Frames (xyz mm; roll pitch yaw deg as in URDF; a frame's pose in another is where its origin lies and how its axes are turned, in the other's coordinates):
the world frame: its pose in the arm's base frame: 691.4 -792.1 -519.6 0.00 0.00 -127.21
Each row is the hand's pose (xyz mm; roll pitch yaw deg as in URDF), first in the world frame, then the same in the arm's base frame.
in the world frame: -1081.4 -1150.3 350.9 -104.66 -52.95 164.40
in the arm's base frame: 429.2 764.8 -168.7 -104.66 -52.95 37.19
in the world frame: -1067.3 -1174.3 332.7 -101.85 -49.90 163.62
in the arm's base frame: 401.6 768.1 -186.9 -101.85 -49.90 36.41
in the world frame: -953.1 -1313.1 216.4 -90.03 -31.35 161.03
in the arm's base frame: 222.0 761.1 -303.2 -90.03 -31.35 33.82
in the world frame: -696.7 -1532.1 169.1 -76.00 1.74 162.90
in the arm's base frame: -107.5 689.3 -350.5 -76.00 1.74 35.69
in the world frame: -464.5 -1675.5 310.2 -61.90 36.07 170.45
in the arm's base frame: -362.1 591.1 -209.4 -61.90 36.07 43.24
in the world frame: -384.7 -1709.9 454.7 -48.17 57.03 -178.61
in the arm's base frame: -437.8 548.3 -64.9 -48.17 57.03 54.18
